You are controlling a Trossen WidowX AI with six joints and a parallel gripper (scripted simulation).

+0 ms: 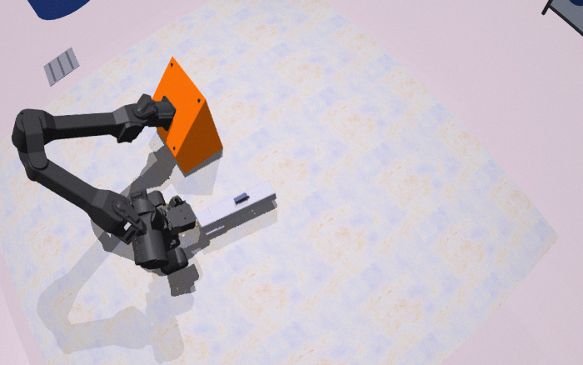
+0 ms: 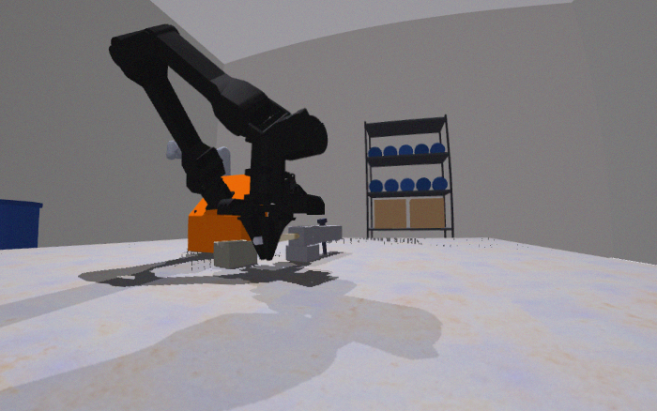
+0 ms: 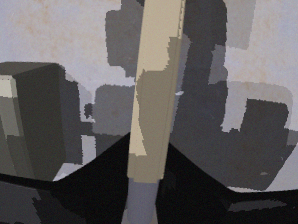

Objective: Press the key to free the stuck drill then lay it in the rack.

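The cream collar is 4 cm to the left of my gripper tip, 3 cm above it and 1 cm ahead of it. Also, from my gripper tip: dark blue key (19 cm to the left, 5 cm ahead, 4 cm above); then grey rack block (7 cm behind, 2 cm to the left).
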